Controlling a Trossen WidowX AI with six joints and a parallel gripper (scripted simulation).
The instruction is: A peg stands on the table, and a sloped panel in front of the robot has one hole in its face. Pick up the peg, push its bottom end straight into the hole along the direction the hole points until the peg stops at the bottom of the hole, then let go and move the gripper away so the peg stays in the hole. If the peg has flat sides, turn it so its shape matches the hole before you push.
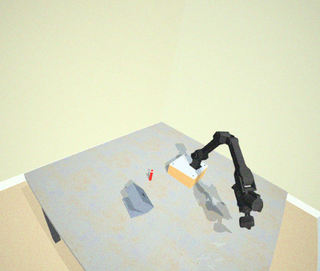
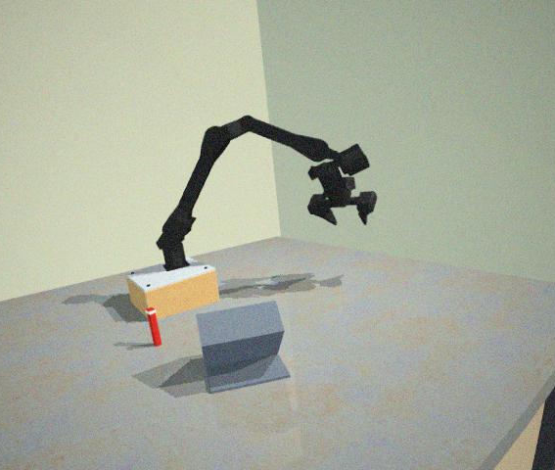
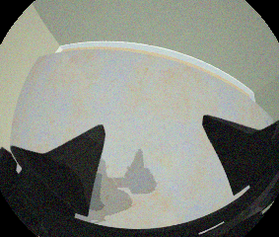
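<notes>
My gripper tip is 58 cm to the left of the red peg, 13 cm short of it and 9 cm above it. The rest, counted from my gripper tip: grey sloped panel 46 cm to the right, 30 cm ahead, 9 cm below.
</notes>
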